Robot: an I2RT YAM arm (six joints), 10 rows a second.
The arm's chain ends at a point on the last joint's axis. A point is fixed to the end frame.
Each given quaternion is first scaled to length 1.
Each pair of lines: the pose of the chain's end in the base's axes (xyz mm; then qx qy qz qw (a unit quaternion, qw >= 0)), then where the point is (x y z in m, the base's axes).
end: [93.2 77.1 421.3 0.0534 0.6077 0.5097 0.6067]
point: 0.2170 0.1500 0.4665
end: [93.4 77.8 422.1 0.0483 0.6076 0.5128 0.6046]
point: 0.2162 0.1523 0.4675
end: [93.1 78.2 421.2 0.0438 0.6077 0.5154 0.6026]
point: 0.2149 0.1541 0.4667
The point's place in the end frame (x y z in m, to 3 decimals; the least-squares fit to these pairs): -0.013 -0.003 0.150
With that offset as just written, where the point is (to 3 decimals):
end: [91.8 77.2 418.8 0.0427 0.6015 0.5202 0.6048]
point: 0.213 0.153 0.467
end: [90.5 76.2 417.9 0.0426 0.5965 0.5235 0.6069]
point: 0.211 0.152 0.467
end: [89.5 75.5 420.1 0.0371 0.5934 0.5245 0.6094]
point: 0.209 0.152 0.471
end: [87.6 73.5 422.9 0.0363 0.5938 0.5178 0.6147]
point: 0.208 0.149 0.474
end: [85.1 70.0 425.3 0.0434 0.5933 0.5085 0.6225]
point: 0.207 0.142 0.476
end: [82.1 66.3 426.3 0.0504 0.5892 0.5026 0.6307]
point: 0.205 0.135 0.478
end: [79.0 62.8 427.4 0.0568 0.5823 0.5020 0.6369]
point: 0.203 0.129 0.482
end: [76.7 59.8 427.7 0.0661 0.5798 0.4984 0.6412]
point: 0.202 0.123 0.482
